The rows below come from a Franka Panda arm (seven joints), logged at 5 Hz.
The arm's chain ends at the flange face. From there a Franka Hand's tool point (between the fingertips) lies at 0.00 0.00 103.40 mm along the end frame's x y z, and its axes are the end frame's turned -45 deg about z.
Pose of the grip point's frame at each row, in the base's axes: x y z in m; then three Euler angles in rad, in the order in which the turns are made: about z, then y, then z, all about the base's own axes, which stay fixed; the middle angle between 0 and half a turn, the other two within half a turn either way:
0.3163, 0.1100, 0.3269, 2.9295, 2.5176, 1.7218
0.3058, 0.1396, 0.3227, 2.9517, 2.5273, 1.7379
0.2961, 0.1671, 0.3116, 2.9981, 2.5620, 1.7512
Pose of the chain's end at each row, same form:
0.3254, 0.0503, 0.4108, -2.5683, 2.5176, 1.7218
0.3157, 0.0808, 0.4072, -2.5461, 2.5273, 1.7379
0.3063, 0.1114, 0.3981, -2.4997, 2.5620, 1.7512

